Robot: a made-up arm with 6 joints. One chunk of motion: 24 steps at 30 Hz.
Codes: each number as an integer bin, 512 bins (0 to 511) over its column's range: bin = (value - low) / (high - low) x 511, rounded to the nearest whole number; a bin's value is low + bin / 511 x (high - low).
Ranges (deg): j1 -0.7..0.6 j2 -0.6..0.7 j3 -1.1..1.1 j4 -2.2..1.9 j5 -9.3..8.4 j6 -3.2..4
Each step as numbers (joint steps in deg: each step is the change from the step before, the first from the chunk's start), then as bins.
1 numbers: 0.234 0.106 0.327 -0.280 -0.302 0.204
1 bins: 367 278 331 239 260 242
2 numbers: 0.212 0.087 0.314 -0.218 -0.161 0.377
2 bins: 358 270 328 247 264 254
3 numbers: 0.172 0.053 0.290 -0.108 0.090 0.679
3 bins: 343 257 323 261 271 275
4 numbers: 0.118 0.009 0.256 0.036 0.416 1.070
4 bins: 322 239 315 279 281 303
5 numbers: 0.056 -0.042 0.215 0.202 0.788 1.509
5 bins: 297 219 305 299 291 334
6 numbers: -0.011 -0.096 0.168 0.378 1.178 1.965
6 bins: 271 198 295 321 303 367
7 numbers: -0.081 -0.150 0.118 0.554 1.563 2.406
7 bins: 243 177 283 343 314 398
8 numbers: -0.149 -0.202 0.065 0.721 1.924 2.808
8 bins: 217 156 271 364 324 426
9 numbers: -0.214 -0.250 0.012 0.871 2.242 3.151
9 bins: 191 138 258 383 333 451
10 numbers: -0.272 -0.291 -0.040 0.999 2.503 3.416
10 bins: 168 121 246 399 341 470
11 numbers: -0.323 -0.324 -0.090 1.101 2.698 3.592
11 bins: 148 108 235 411 346 482
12 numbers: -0.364 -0.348 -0.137 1.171 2.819 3.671
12 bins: 132 99 224 420 350 488
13 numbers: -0.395 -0.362 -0.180 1.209 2.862 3.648
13 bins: 120 94 214 425 351 486
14 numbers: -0.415 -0.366 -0.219 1.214 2.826 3.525
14 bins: 112 92 205 426 350 477
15 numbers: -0.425 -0.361 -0.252 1.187 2.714 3.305
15 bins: 108 94 197 422 347 462
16 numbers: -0.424 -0.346 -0.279 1.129 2.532 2.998
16 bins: 108 100 191 415 342 440
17 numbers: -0.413 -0.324 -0.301 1.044 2.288 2.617
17 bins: 113 108 186 404 335 413
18 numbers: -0.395 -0.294 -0.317 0.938 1.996 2.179
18 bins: 120 120 182 391 326 382
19 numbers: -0.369 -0.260 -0.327 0.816 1.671 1.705
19 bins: 130 134 180 376 317 348
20 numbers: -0.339 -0.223 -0.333 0.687 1.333 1.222
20 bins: 142 148 178 360 307 314
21 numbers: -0.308 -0.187 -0.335 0.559 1.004 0.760
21 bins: 154 162 178 344 297 281
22 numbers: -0.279 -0.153 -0.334 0.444 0.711 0.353
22 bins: 165 176 178 330 289 252
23 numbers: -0.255 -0.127 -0.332 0.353 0.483 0.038
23 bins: 175 186 178 318 282 230
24 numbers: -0.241 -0.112 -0.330 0.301 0.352 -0.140
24 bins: 180 192 179 312 279 217
